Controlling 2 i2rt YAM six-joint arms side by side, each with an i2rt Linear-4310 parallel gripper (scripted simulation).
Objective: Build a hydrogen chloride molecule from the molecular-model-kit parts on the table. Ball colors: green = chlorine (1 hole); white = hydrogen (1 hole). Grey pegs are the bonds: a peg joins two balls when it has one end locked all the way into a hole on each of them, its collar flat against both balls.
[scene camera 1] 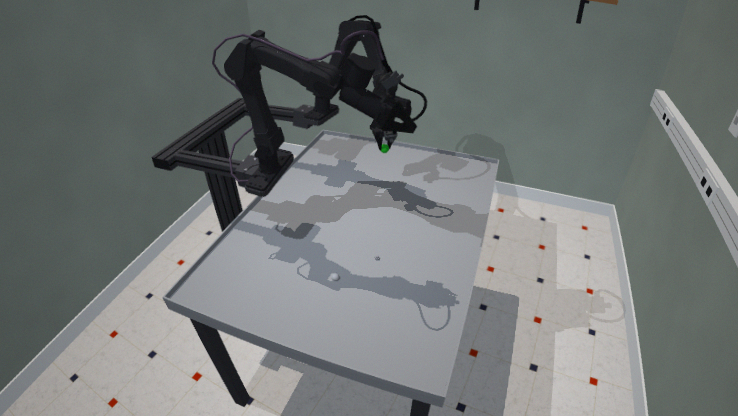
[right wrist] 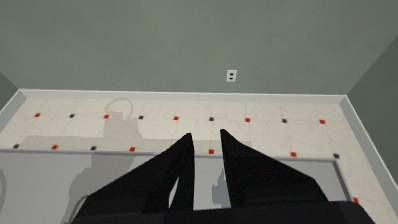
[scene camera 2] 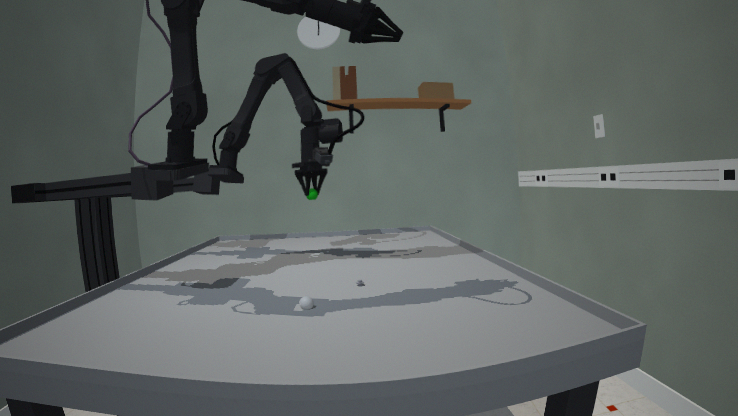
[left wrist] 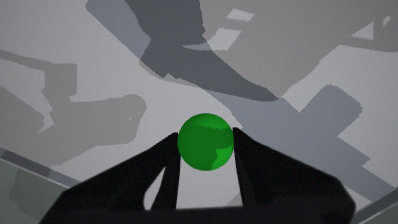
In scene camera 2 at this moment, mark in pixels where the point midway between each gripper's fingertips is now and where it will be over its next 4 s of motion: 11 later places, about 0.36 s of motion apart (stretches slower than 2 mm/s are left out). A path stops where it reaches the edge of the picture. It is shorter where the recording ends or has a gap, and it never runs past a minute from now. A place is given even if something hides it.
The left gripper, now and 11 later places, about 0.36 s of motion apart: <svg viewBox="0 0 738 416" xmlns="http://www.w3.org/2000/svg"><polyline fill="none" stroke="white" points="312,195 312,197 312,202 312,205 315,205 317,204 318,201 322,196 322,191 323,188 326,189 328,188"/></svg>
The right gripper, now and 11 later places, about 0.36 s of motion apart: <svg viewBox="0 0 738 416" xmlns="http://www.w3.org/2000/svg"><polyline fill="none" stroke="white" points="401,37 409,69 413,104 413,134 405,172 390,208 375,236 359,257 362,259 357,269 359,274 359,281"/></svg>
